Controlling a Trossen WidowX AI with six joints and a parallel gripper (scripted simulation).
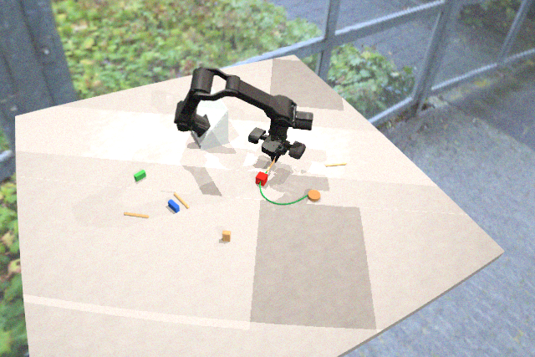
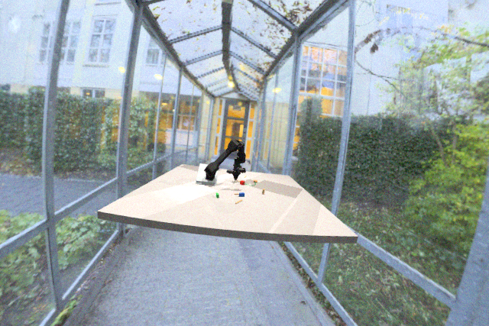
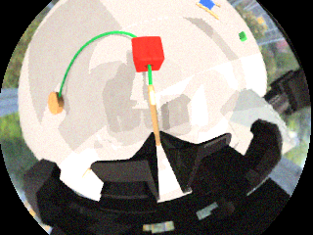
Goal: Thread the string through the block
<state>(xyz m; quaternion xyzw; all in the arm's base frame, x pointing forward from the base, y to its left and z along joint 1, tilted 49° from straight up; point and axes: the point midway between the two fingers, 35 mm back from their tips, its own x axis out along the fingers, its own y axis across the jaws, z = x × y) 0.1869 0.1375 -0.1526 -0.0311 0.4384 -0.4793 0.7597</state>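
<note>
Right now the red block is 70 mm ahead of my gripper tip, 70 mm to the right of it and 10 mm above it. The rest, counted from my gripper tip: wooden block (260 mm ahead, 240 mm to the right, 10 mm above); then thin wooden stick (30 mm ahead, 30 mm to the right, 10 mm above); then round wooden button (180 mm ahead, 70 mm to the left).
</note>
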